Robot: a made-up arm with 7 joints. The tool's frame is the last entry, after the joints.
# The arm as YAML. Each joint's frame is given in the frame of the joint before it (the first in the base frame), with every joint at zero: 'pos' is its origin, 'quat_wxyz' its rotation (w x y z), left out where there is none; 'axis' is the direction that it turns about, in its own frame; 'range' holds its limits. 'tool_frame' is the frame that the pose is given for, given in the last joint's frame.
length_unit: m
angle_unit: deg
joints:
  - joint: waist
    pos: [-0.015, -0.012, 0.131]
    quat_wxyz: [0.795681, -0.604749, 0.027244, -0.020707]
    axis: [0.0, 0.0, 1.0]
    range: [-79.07, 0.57]
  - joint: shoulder
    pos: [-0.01, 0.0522, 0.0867]
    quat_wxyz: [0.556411, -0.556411, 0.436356, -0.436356]
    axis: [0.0, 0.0, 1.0]
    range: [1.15, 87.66]
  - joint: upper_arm
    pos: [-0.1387, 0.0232, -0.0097]
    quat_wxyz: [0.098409, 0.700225, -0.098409, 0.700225]
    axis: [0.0, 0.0, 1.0]
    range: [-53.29, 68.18]
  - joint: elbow
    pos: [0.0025, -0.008, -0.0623]
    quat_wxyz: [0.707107, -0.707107, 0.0, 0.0]
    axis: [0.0, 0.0, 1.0]
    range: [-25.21, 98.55]
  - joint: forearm
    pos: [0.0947, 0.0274, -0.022]
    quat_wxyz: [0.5, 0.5, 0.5, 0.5]
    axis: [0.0, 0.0, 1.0]
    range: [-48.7, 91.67]
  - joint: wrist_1
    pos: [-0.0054, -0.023, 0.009]
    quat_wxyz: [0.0, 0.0, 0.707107, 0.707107]
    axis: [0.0, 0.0, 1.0]
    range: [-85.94, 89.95]
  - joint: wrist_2
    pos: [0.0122, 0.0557, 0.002]
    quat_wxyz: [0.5, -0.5, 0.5, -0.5]
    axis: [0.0, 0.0, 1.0]
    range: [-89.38, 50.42]
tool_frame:
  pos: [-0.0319, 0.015, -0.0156]
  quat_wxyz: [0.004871, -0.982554, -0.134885, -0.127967]
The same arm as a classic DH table. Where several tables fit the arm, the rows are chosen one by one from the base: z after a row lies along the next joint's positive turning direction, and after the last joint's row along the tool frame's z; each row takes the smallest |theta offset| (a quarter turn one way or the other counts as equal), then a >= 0, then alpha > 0; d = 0 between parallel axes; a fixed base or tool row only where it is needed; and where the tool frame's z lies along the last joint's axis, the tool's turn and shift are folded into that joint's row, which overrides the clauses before.
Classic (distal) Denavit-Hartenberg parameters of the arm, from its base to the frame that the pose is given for. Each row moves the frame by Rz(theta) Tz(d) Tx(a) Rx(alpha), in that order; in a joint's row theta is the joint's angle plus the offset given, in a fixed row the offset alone. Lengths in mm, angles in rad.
base (fixed): a -14.1, alpha -1.3004, d 134.6, theta_offset -0.071
waist: a -53.1, alpha -1.5708, d 73.2, theta_offset -1.3111
shoulder: a -15.9, alpha 1.5708, d -7, theta_offset 1.2915
upper_arm: a 2.5, alpha -1.5708, d -202, theta_offset 1.5708
elbow: a 27.4, alpha 1.5708, d -30, theta_offset 1.5708
forearm: a -5.4, alpha -1.5708, d 103.7, theta_offset 0
wrist_1: a 55.7, alpha 1.5708, d -21, theta_offset -1.5708
wrist_2: a 20.3, alpha 2.8848, d -113.1, theta_offset -1.3961
tool (fixed): a 0, alpha 0, d -113.4, theta_offset 1.4726
Joint limits (rad, base to tool): -1.38..0.0099 0.0201..1.53 -0.9301..1.19 -0.44..1.72 -0.85..1.5999 -1.4999..1.5699 -1.56..0.88

